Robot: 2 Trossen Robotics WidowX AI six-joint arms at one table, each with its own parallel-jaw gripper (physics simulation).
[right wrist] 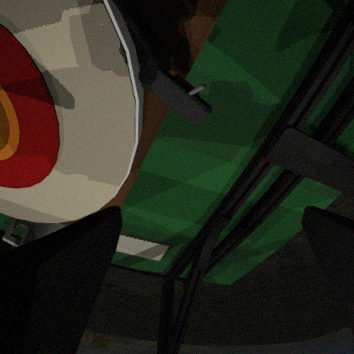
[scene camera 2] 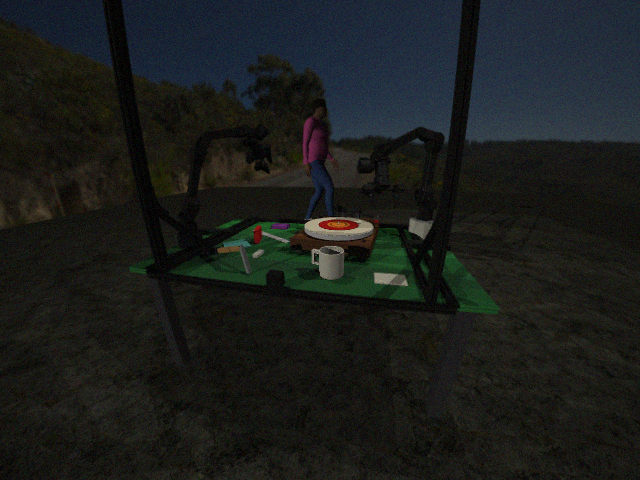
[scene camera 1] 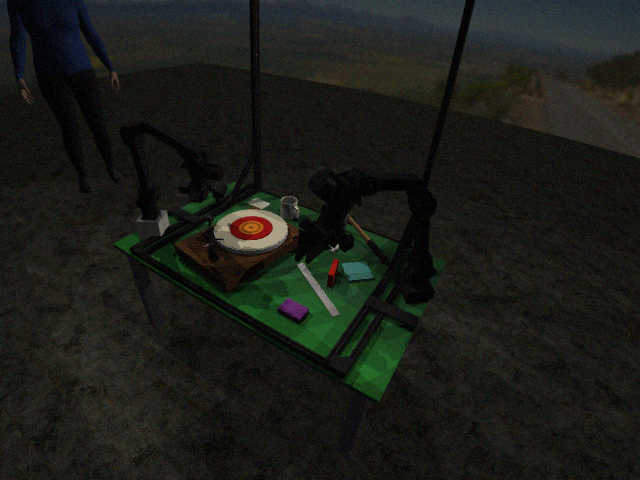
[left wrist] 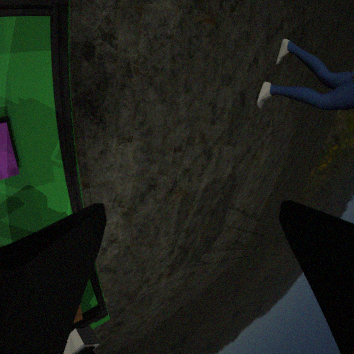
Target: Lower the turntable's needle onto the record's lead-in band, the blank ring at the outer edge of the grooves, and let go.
Note:
My left gripper [scene camera 1: 301,262] is open and holds nothing. My right gripper [scene camera 1: 208,201] is open and holds nothing. On the table rests a white mug [scene camera 2: 331,258]. I also see a turntable [scene camera 2: 359,242].
My left gripper is seen too in the left wrist view [left wrist: 194,211]. My right gripper is seen too in the right wrist view [right wrist: 214,216]. The turntable is seen too in the right wrist view [right wrist: 107,121]. The left wrist view misses the white mug: it is out of frame.

